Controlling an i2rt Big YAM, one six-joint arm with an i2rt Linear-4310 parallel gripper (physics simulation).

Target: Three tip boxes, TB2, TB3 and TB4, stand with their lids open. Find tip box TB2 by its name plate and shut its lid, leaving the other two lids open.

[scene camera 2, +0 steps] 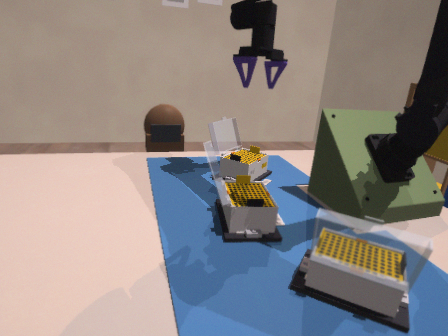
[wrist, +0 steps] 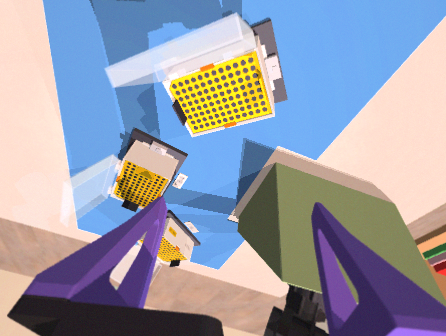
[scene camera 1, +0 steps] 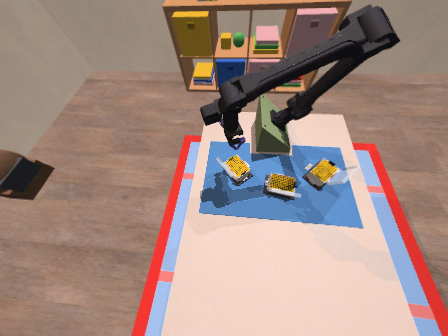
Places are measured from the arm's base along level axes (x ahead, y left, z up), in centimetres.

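Pixels of known places: gripper, between the fingertips: (scene camera 2: 258,88) (wrist: 236,205) (scene camera 1: 232,141); arm's base, origin of its link: (scene camera 2: 387,158) (wrist: 316,266) (scene camera 1: 277,121).
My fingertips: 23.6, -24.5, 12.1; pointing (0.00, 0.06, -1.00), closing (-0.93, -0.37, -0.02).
Observation:
Ahead of a thing's pixels: the offset from my fingertips to its top centre, as dx, dy, dz. "*": to the spot under its first point. Level surfaces: height alone.
Three tip boxes with yellow racks and clear lids stand open; I cannot read which is TB2. The left box @[+3.0, +2.6, -16.3] (scene camera 1: 237,167) (scene camera 2: 246,167) (wrist: 220,92) is largest in the wrist view, its lid @[+7.1, -2.6, -8.4] (scene camera 2: 225,134) (wrist: 175,55) raised. The middle box @[+11.9, +25.2, -16.3] (scene camera 1: 281,183) (scene camera 2: 251,215) (wrist: 142,182) has its lid @[* +18.7, +23.6, -14.2] (wrist: 90,185) tilted back. The right box @[+4.1, +47.2, -16.3] (scene camera 1: 322,171) (scene camera 2: 357,272) (wrist: 172,248) has its lid (scene camera 1: 347,175) (wrist: 135,270) open outward. Small white plates @[* +5.2, +26.2, -23.5] (wrist: 180,180) lie by the boxes, lettering illegible. My gripper (scene camera 1: 237,145) (scene camera 2: 258,87) (wrist: 236,205) is open and empty, above the mat behind the left box.
The boxes stand on a blue mat @[dz -23.7] (scene camera 1: 325,220) (wrist: 340,50) on a pale table @[dz -24.0] (scene camera 1: 280,280). The green wedge base (scene camera 1: 269,130) (scene camera 2: 360,165) (wrist: 325,220) of the arm stands behind the middle of the mat. A shelf unit (scene camera 1: 248,56) stands beyond the table.

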